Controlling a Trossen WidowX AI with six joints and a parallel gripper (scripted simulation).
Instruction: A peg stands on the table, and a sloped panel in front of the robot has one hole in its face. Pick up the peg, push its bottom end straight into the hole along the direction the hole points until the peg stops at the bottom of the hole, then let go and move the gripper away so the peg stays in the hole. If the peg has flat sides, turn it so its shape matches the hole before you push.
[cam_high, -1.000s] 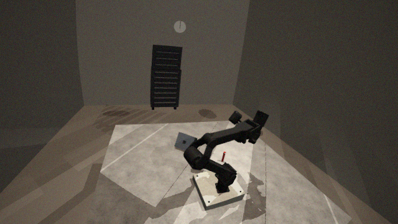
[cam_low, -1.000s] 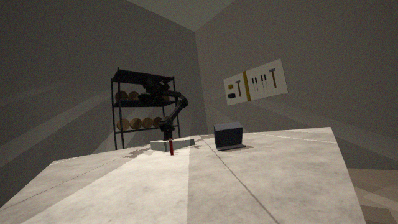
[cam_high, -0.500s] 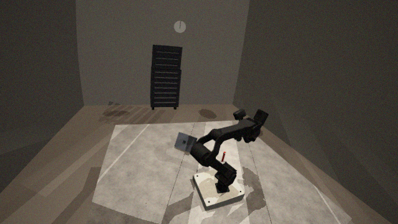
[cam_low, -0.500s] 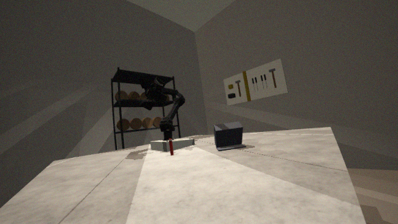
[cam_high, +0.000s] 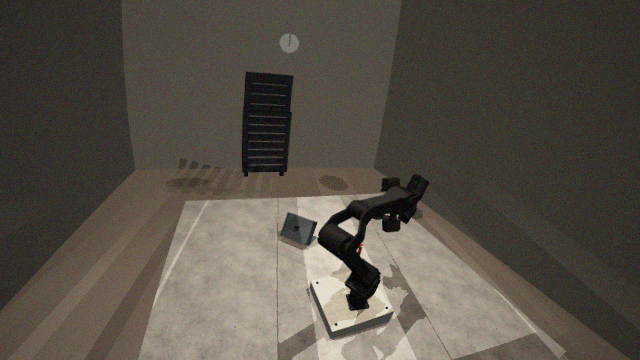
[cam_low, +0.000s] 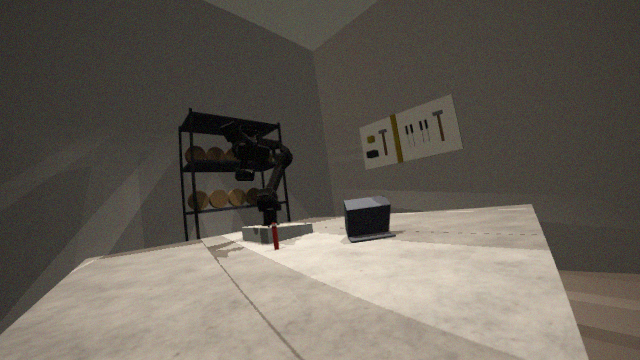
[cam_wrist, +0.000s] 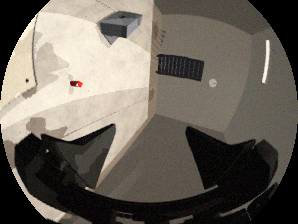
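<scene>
Now: gripper tip 230 mm above the red peg, 40 mm to the right of it and 10 mm short of it. From my gripper tip the other things lie so: sloped grey-blue panel 290 mm to the left, 220 mm below, 150 mm ahead.
</scene>
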